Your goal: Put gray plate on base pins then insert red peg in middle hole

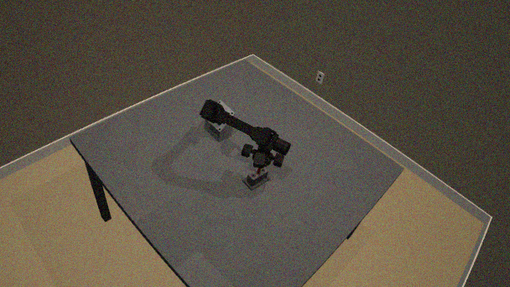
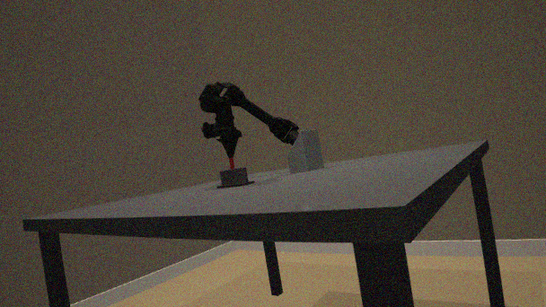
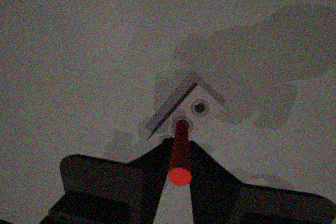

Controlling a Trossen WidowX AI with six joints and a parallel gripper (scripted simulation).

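Now: the red peg right at my gripper tip. Round my gripper tip: gray plate 5 cm below; then flat base 9 cm below.
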